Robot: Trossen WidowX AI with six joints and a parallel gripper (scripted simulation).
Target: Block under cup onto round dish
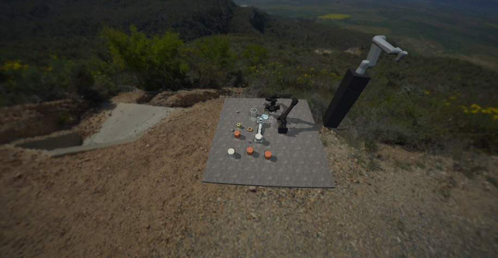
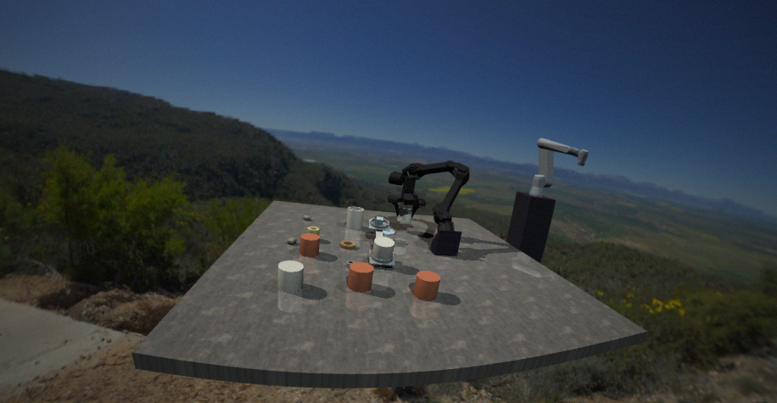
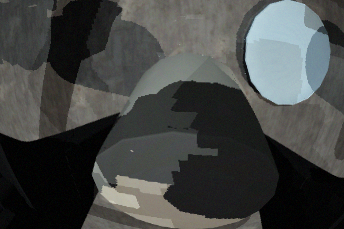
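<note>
Now: gripper tip 13 cm short of the teal block, 18 cm to the right of it and 1 cm below it. The rest, counted from my gripper tip: grey balance: 12 cm ahead, 31 cm to the left, 3 cm below; then round dish: 9 cm ahead, 5 cm to the left, 7 cm below.
</note>
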